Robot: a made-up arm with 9 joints. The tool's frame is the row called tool.
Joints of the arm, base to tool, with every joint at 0 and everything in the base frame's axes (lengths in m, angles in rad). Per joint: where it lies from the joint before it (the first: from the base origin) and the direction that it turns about. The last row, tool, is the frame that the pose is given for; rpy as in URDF.
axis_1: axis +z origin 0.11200 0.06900 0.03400
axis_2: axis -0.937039 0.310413 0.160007 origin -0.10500 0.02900 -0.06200
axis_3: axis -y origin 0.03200 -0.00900 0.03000
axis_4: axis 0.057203 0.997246 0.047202 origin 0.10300 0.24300 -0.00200
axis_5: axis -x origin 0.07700 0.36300 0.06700
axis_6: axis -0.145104 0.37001 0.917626 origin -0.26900 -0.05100 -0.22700
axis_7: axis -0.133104 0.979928 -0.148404 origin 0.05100 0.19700 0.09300
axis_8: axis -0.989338 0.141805 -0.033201 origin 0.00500 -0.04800 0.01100
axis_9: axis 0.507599 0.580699 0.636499 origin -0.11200 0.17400 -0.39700
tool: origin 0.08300 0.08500 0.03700 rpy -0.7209 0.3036 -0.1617
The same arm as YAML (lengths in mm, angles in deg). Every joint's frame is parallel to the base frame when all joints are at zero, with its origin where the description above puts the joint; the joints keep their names.
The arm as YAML. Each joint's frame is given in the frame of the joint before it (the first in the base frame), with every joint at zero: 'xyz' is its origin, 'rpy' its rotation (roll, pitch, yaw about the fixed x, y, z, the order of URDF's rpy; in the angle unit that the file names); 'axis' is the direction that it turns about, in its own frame. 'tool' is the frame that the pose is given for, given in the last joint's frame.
units:
  length: mm
  angle: deg
joints:
  - name: axis_1
    type: revolute
    origin:
      xyz: [112.0, 69.0, 34.0]
      rpy: [0.0, 0.0, 0.0]
    axis: [0.0, 0.0, 1.0]
  - name: axis_2
    type: revolute
    origin:
      xyz: [-105.0, 29.0, -62.0]
      rpy: [0.0, 0.0, 0.0]
    axis: [-0.937039, 0.310413, 0.160007]
  - name: axis_3
    type: revolute
    origin:
      xyz: [32.0, -9.0, 30.0]
      rpy: [0.0, 0.0, 0.0]
    axis: [0.0, -1.0, 0.0]
  - name: axis_4
    type: revolute
    origin:
      xyz: [103.0, 243.0, -2.0]
      rpy: [0.0, 0.0, 0.0]
    axis: [0.057203, 0.997246, 0.047202]
  - name: axis_5
    type: revolute
    origin:
      xyz: [77.0, 363.0, 67.0]
      rpy: [0.0, 0.0, 0.0]
    axis: [-1.0, 0.0, 0.0]
  - name: axis_6
    type: revolute
    origin:
      xyz: [-269.0, -51.0, -227.0]
      rpy: [0.0, 0.0, 0.0]
    axis: [-0.145104, 0.37001, 0.917626]
  - name: axis_7
    type: revolute
    origin:
      xyz: [51.0, 197.0, 93.0]
      rpy: [0.0, 0.0, 0.0]
    axis: [-0.133104, 0.979928, -0.148404]
  - name: axis_8
    type: revolute
    origin:
      xyz: [5.0, -48.0, 11.0]
      rpy: [0.0, 0.0, 0.0]
    axis: [-0.989338, 0.141805, -0.033201]
  - name: axis_9
    type: revolute
    origin:
      xyz: [-112.0, 174.0, -397.0]
      rpy: [0.0, 0.0, 0.0]
    axis: [0.507599, 0.580699, 0.636499]
tool:
  origin:
    xyz: [83.0, 85.0, 37.0]
    rpy: [-41.3, 17.39, -9.26]

